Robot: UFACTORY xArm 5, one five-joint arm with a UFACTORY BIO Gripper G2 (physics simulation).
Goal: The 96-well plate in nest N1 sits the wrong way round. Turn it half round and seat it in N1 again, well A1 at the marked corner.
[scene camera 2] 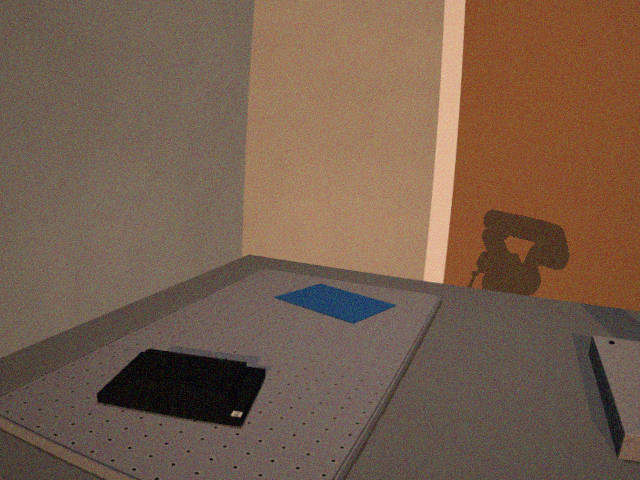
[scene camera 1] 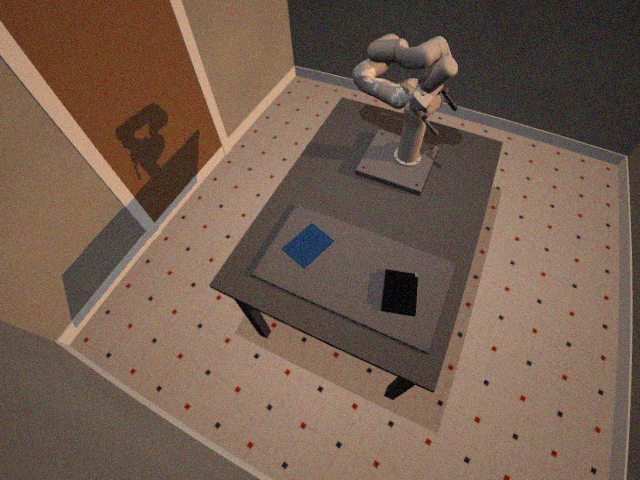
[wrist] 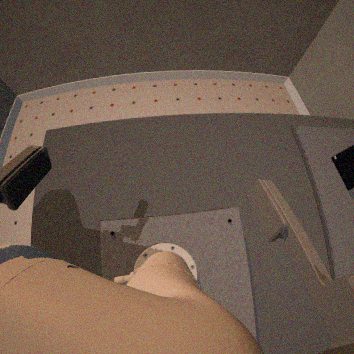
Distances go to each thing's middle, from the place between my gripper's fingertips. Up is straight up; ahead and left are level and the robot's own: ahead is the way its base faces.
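The black 96-well plate [scene camera 2: 187, 377] is what I measure from first: my hand is 250 mm above it, 640 mm short of it and 40 mm to the left of it. A flat black block [scene camera 2: 246, 394] sits 640 mm ahead of my hand, 40 mm to the right of it and 260 mm below it. Then I consider the blue mat [scene camera 2: 347, 306], which is 430 mm to the right of my hand, 540 mm ahead of it and 270 mm below it.
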